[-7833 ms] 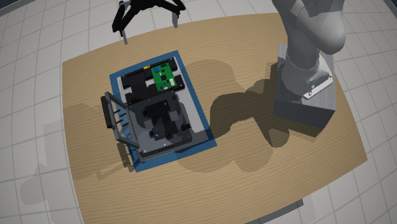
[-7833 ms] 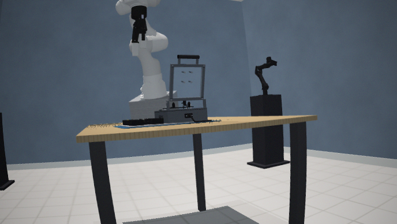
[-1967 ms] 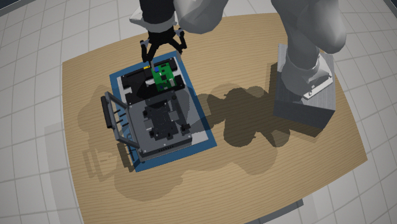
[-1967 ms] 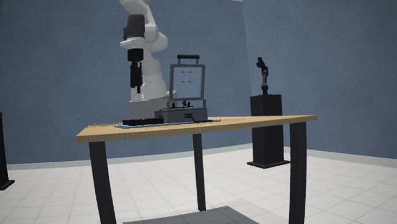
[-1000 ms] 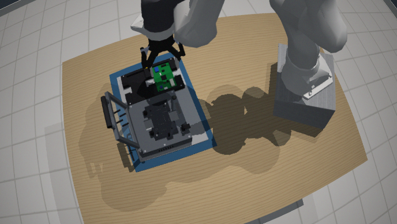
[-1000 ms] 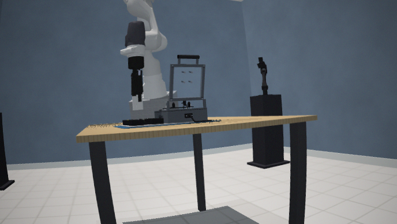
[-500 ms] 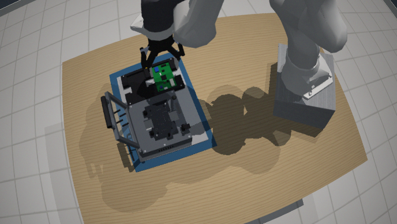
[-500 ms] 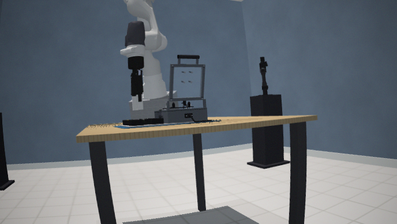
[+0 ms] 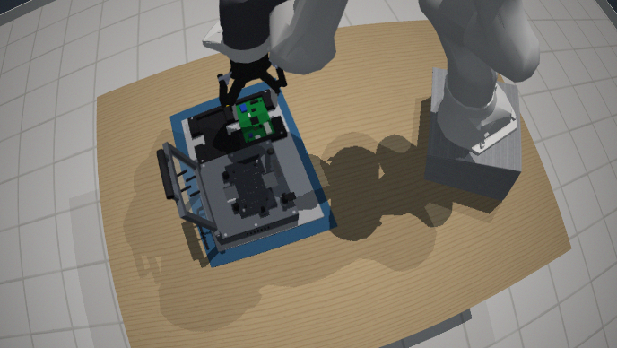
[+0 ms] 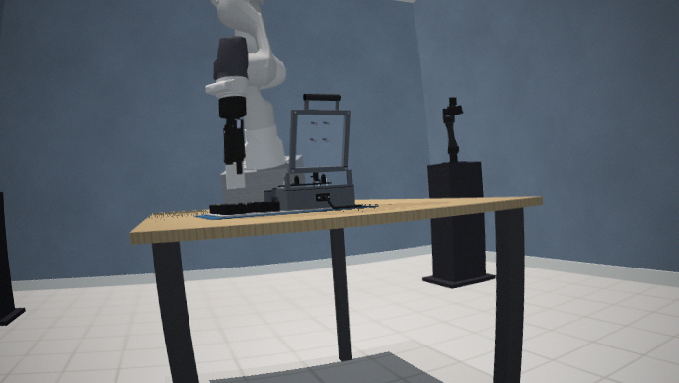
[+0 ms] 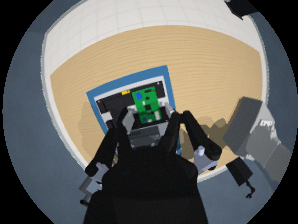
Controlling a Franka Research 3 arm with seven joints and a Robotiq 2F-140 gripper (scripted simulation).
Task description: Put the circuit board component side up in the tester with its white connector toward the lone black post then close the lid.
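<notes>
The green circuit board lies 70 mm below my hand. The rest, counted from my hand: black post 230 mm to the left, 20 mm behind, 10 mm below; then see-through lid 190 mm to the left, 170 mm ahead, 90 mm above.
</notes>
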